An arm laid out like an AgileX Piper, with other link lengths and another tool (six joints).
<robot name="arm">
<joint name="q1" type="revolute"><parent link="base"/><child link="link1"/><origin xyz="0 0 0.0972" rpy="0 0 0"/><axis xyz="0 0 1"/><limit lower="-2.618" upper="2.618"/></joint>
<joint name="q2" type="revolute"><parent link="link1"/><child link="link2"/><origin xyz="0 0 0" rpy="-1.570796 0 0"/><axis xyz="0 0 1"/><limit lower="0" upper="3.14"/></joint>
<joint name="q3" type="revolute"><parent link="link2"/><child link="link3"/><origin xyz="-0.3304 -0.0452 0" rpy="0 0 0"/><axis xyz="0 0 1"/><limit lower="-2.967" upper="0"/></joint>
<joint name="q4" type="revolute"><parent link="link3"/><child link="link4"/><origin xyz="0.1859 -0.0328 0" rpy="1.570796 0 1.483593"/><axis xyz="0 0 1"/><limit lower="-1.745" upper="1.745"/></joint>
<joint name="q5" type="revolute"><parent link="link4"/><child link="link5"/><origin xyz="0 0 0" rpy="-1.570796 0 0"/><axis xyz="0 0 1"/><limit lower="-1.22" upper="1.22"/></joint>
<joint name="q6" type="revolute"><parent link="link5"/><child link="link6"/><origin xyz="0 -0.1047 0" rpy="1.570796 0 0"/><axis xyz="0 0 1"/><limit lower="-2.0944" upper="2.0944"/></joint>
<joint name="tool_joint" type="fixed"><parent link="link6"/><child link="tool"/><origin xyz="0.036 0.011 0.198" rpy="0.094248 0 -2.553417"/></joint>
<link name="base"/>
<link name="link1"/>
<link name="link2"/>
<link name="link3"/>
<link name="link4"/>
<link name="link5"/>
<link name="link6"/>
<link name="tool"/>
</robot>
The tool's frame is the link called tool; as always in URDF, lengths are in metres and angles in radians.
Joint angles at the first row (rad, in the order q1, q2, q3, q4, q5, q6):
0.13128, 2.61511, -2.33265, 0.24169, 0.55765, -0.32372
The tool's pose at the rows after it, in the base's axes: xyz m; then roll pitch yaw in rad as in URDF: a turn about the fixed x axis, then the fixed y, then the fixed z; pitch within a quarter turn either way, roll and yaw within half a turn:
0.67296 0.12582 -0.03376 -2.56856 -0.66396 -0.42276
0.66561 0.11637 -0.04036 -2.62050 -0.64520 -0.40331
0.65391 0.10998 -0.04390 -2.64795 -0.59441 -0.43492
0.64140 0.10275 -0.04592 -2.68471 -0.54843 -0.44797
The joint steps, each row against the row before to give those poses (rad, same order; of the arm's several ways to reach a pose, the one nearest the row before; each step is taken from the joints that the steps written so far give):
0.00001, 0.00001, -0.00078, -0.05448, 0.03535, 0.00946
-0.00001, 0.00000, -0.00576, -0.05608, 0.03993, 0.04073
0.00308, -0.00246, -0.02418, -0.05516, 0.07622, 0.09119
0.00000, -0.00003, -0.03620, -0.03662, 0.08963, 0.05543

